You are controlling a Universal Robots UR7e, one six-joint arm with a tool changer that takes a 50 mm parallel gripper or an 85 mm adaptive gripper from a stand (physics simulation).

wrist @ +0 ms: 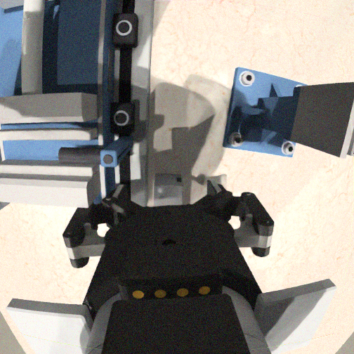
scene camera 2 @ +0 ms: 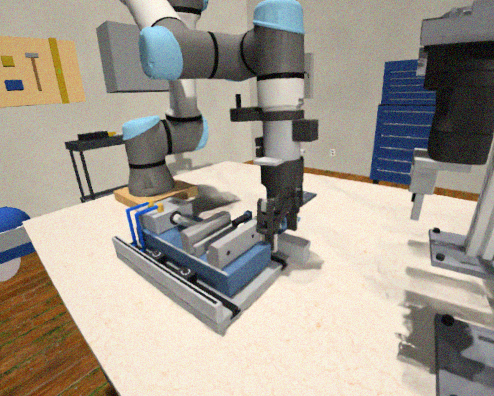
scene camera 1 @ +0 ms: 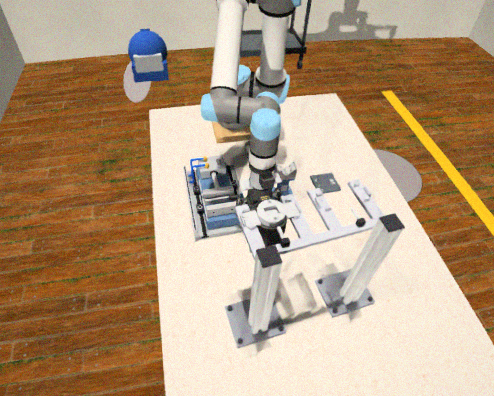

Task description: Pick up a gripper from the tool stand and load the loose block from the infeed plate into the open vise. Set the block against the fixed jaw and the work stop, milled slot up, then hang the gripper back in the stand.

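Places are measured from the arm's base along level axes (x ahead, y left, z up), in centimetres.
Pixels of known places: arm's base, origin of its link: (scene camera 2: pixel 152 188).
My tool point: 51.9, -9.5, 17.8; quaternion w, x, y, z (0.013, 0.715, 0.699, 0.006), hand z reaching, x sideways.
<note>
For each thing: its top centre in the pictures, then the offset to it from my tool point, as dx, dy, dz.
- loose grey block, centre of its top: (scene camera 2: pixel 292 239) +2.6, -0.3, -17.1
- grey vise, centre of its top: (scene camera 2: pixel 191 216) (scene camera 1: pixel 215 181) -12.7, -10.6, -11.2
- dark flat plate, centre of its top: (scene camera 2: pixel 297 195) (scene camera 1: pixel 325 182) -8.2, +30.7, -20.3
The arm carries the black adaptive gripper (scene camera 2: pixel 283 231) (wrist: pixel 168 192), low beside the vise; its fingers stand apart, open. The loose grey block (scene camera 2: pixel 296 249) (wrist: pixel 169 192) lies on the table beside the vise, between and below the fingers in the wrist view and partly hidden by the gripper. Its slot cannot be made out. The blue and grey vise (scene camera 1: pixel 220 220) (scene camera 2: pixel 255 270) (wrist: pixel 77 52) has its jaws apart. The work stop, a blue bracket (wrist: pixel 108 159) with a dark rod, reaches over the jaw gap. The tool stand (scene camera 1: pixel 322 236) holds the other gripper (scene camera 1: pixel 272 215) (scene camera 2: pixel 460 100).
A blue base plate (wrist: pixel 262 142) with a dark head stands right of the block in the wrist view. A dark flat plate (scene camera 1: pixel 325 182) lies farther back on the table. The stand's posts (scene camera 1: pixel 265 295) (scene camera 1: pixel 370 265) rise from foot plates. Clamps (wrist: pixel 123 27) hold the vise's side.
</note>
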